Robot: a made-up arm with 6 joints. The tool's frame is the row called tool. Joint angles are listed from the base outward.
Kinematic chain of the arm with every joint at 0, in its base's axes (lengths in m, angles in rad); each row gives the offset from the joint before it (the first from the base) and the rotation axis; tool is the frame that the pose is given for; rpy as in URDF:
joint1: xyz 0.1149 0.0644 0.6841 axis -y
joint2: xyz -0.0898 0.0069 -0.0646 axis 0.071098 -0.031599 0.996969
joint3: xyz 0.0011 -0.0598 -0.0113 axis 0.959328 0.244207 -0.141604
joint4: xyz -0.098 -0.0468 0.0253 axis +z
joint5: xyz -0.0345 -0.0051 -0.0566 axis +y
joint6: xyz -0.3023 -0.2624 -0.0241 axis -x
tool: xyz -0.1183 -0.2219 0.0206 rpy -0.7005 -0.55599 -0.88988
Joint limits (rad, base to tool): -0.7..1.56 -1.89..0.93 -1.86..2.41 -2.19..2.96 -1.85..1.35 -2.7..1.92
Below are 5 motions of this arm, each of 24 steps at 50 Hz.
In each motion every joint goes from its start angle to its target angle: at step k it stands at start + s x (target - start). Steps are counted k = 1, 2, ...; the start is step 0. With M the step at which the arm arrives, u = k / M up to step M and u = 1 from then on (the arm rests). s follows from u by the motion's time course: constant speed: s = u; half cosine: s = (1 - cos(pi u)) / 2; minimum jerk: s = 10 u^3 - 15 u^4 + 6 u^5.
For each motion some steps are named. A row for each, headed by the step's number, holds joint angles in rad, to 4 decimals.
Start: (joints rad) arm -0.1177 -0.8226 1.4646 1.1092 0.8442 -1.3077
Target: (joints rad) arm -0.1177 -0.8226 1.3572 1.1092 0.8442 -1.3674
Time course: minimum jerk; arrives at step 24
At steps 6, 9, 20, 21, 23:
6: -0.1177 -0.8226 1.4535 1.1092 0.8442 -1.3139
9: -0.1177 -0.8226 1.4350 1.1092 0.8442 -1.3241
20: -0.1177 -0.8226 1.3610 1.1092 0.8442 -1.3653
21: -0.1177 -0.8226 1.3589 1.1092 0.8442 -1.3664
23: -0.1177 -0.8226 1.3573 1.1092 0.8442 -1.3674

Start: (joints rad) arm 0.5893 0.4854 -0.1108 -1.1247 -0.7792 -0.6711
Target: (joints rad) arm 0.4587 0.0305 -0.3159 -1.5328 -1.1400 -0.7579
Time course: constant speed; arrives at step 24
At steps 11, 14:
11: 0.5294 0.2769 -0.2048 -1.3117 -0.9446 -0.7109
14: 0.5131 0.2200 -0.2304 -1.3628 -0.9897 -0.7217

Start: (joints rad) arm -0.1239 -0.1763 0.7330 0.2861 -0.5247 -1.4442
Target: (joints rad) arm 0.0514 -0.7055 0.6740 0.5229 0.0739 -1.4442
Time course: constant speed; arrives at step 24
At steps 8, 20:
8: -0.0655 -0.3527 0.7133 0.3650 -0.3252 -1.4442
20: 0.0222 -0.6173 0.6838 0.4834 -0.0259 -1.4442

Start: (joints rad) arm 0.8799 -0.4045 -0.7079 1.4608 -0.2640 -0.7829
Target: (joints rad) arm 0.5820 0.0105 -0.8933 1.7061 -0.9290 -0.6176
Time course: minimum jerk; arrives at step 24
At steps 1, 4, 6, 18, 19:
1: 0.8797 -0.4042 -0.7080 1.4610 -0.2645 -0.7828
4: 0.8693 -0.3898 -0.7145 1.4695 -0.2876 -0.7770
6: 0.8491 -0.3615 -0.7271 1.4862 -0.3328 -0.7658
18: 0.6128 -0.0325 -0.8741 1.6807 -0.8602 -0.6347
19: 0.6012 -0.0163 -0.8813 1.6903 -0.8861 -0.6283

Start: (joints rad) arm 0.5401 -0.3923 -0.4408 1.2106 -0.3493 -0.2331
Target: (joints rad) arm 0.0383 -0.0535 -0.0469 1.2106 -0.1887 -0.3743
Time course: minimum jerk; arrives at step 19
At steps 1, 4, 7, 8, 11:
1: 0.5394 -0.3918 -0.4403 1.2106 -0.3491 -0.2333
4: 0.5068 -0.3698 -0.4147 1.2106 -0.3386 -0.2425
7: 0.4074 -0.3027 -0.3366 1.2106 -0.3068 -0.2704
8: 0.3623 -0.2722 -0.3012 1.2106 -0.2924 -0.2831
11: 0.2161 -0.1736 -0.1865 1.2106 -0.2456 -0.3243

